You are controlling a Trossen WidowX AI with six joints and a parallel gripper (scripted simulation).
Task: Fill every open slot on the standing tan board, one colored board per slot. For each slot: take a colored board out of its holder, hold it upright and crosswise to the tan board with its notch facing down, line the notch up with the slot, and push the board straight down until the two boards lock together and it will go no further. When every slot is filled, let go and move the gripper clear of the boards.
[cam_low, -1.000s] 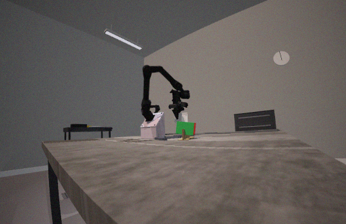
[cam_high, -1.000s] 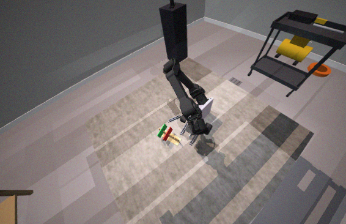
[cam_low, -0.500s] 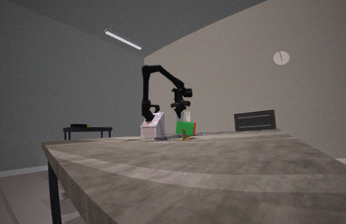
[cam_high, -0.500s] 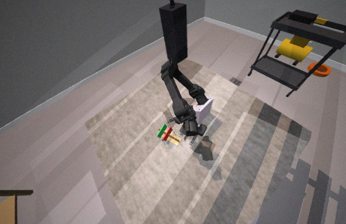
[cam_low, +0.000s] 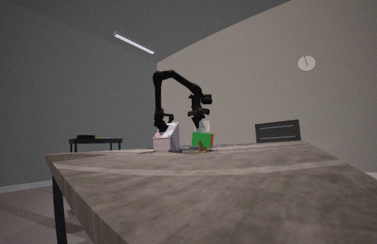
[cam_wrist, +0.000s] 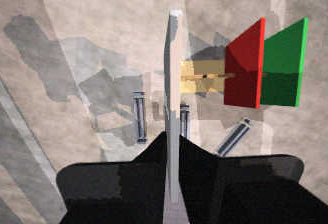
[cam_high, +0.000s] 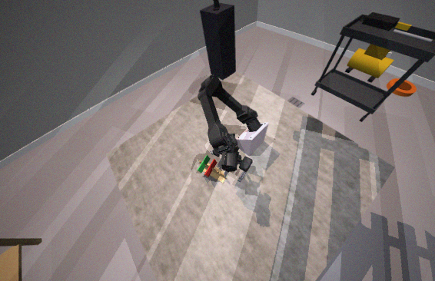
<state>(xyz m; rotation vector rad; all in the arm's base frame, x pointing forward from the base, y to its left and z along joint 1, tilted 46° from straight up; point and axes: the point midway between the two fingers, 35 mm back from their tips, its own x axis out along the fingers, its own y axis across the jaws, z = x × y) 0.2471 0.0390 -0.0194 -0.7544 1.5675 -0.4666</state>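
Right now my gripper tip is 8 cm short of the red board, 9 cm to the left of it and 8 cm above it. Also, from my gripper tip: tan board 8 cm ahead, 10 cm to the right, 11 cm below; green board 9 cm ahead, 14 cm to the right, 8 cm below; grey-white board 3 cm ahead, 1 cm to the left.
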